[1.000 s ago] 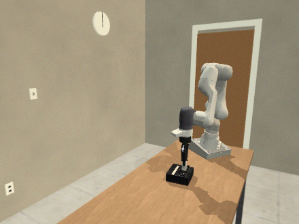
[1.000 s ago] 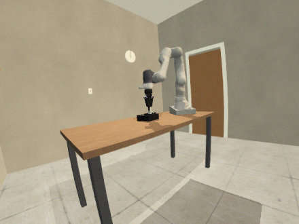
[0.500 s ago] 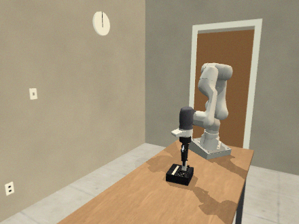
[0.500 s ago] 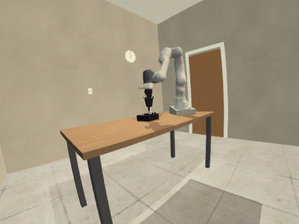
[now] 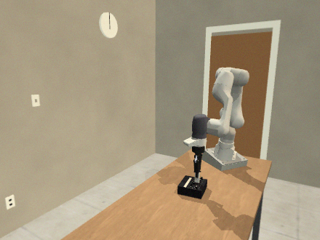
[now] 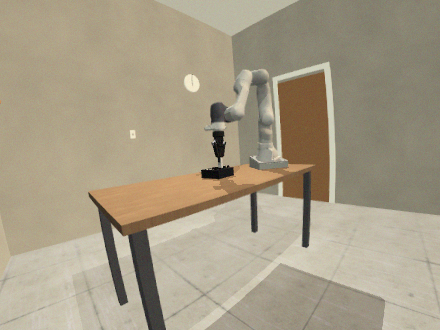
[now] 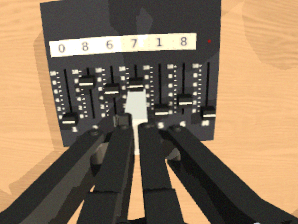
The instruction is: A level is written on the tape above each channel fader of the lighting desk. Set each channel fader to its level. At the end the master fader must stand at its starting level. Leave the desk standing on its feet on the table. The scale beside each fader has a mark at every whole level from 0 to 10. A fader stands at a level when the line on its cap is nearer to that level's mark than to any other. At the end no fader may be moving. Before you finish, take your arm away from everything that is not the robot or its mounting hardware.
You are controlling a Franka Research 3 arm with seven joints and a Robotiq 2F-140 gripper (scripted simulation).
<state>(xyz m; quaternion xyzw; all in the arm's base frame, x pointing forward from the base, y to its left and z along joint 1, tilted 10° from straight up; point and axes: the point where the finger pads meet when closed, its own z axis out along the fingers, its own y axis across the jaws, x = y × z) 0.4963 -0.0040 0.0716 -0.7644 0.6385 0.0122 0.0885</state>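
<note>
Right now the master fader cap is 70 mm behind my hand and 30 mm below it.
</note>
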